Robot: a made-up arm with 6 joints.
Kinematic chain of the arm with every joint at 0, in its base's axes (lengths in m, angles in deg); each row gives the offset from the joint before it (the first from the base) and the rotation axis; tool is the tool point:
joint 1: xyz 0 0 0.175 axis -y
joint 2: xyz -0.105 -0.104 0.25 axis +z
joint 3: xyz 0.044 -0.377 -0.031 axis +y
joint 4: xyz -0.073 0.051 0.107 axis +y
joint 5: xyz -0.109 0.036 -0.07 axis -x
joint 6: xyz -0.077 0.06 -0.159 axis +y
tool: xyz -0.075 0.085 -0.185
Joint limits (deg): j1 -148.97..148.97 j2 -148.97..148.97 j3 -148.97..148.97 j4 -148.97..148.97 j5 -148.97..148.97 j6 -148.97..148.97
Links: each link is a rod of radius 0.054 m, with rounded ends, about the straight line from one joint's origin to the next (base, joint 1, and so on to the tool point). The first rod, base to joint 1, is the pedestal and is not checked.
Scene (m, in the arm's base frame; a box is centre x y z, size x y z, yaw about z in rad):
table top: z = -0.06
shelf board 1: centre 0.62 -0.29 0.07 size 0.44 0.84 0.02 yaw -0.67
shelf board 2: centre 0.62 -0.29 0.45 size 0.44 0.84 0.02 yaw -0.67
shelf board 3: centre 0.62 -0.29 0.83 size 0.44 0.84 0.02 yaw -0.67
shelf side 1: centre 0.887 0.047 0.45 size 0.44 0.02 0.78 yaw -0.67
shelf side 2: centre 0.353 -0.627 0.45 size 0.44 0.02 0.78 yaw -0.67
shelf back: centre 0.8 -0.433 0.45 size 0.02 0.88 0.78 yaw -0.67
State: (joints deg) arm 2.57 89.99 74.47 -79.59 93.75 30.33
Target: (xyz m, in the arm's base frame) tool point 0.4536 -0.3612 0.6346
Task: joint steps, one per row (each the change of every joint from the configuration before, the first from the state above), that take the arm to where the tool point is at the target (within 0.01 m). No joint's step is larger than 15 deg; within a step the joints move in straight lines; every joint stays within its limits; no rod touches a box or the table.
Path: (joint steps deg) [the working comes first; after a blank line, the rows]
Joints at the target: 3.87 81.25 87.35 -51.47 114.81 24.02
Straight joint move there: touches shelf board 2.

1: 8.45 5.54 -1.67 -2.55 -7.33 12.79
2: 8.45 5.55 -1.66 -2.56 -7.34 12.79
3: 8.45 5.54 -1.67 -2.55 -7.33 12.79
4: 8.46 5.54 -1.67 -2.56 -7.33 12.79
5: 3.46 -0.10 4.21 5.73 10.66 -9.32
6: 3.46 -0.10 4.21 5.72 10.66 -9.31
7: 3.46 -0.10 4.21 5.73 10.66 -9.31
8: -14.30 -10.20 2.31 7.05 6.14 -9.85
9: -14.29 -10.20 2.30 7.05 6.13 -9.84
10: -14.30 -10.21 2.31 7.06 6.14 -9.84

